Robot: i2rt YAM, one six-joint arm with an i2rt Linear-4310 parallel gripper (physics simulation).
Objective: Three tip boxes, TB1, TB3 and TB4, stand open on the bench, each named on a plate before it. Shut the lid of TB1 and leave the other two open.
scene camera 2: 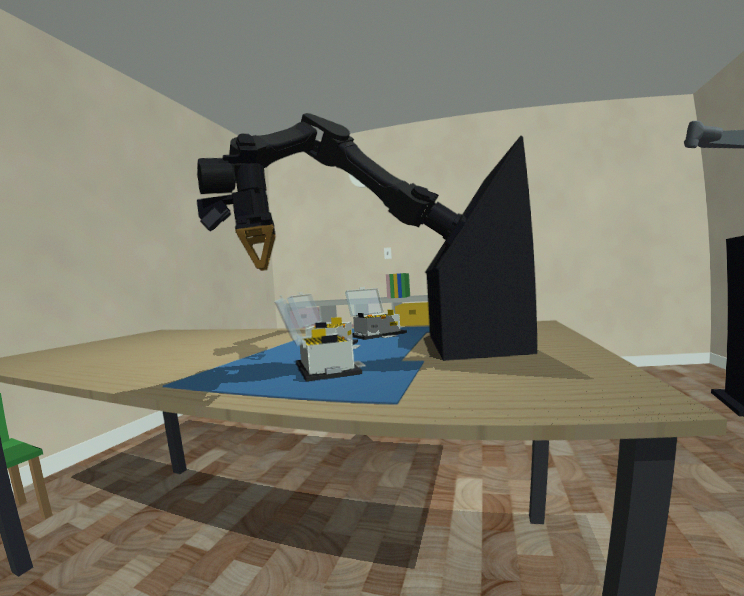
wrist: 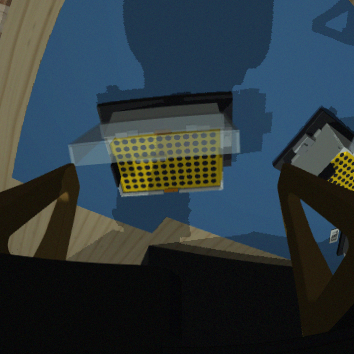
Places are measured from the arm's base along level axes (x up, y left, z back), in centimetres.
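Where they show: gripper, between the fingertips: (scene camera 2: pixel 262 269) (wrist: pixel 177 174); arm's base, origin of its link: (scene camera 2: pixel 457 229).
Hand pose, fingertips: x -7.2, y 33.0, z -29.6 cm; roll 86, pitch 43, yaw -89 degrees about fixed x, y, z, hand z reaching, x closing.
Note:
Things, the pixels of their top centre, and the offset from my fingertips. "spot": a spot on its surface instead. Level surfaces: height alone.
- second white box, a spot on its surface: (scene camera 2: pixel 342 329) spot: dx -15.6, dy -26.1, dz +0.0 cm
- grey box, centre of its top: (scene camera 2: pixel 378 314) dx -14.0, dy -48.3, dz -1.4 cm
- blue mat, height of its surface: dx -20.6 cm
- wooden table, height of its surface: dx -20.9 cm
- small plate, a spot on its surface: (wrist: pixel 334 236) spot: dx -20.4, dy -46.1, dz +3.4 cm
Three tip boxes stand with clear lids raised. In the scene view, a white box (scene camera 2: pixel 327 358) is nearest, its lid (scene camera 2: pixel 288 320) leaning up and left; a second white box (scene camera 2: pixel 342 329) is partly hidden behind it, and a grey box (scene camera 2: pixel 375 325) stands farther back under its raised lid (scene camera 2: pixel 363 302). In the wrist view, one box (wrist: pixel 170 175) with yellow, holed top lies centrally, its lid (wrist: pixel 150 142) overlapping its upper part; another box (wrist: pixel 320 150) is cut off at right. The name plates are unreadable, so TB1 cannot be told. My gripper (scene camera 2: pixel 262 266) (wrist: pixel 177 174) is open and empty, high above the boxes.
The boxes stand on a blue mat (scene camera 2: pixel 378 388) (wrist: pixel 60 110) on the wooden table (scene camera 2: pixel 496 403). The black wedge-shaped arm mount (scene camera 2: pixel 484 298) stands to their right. A small plate (wrist: pixel 334 236) and part of a dark base show at the wrist view's right edge.

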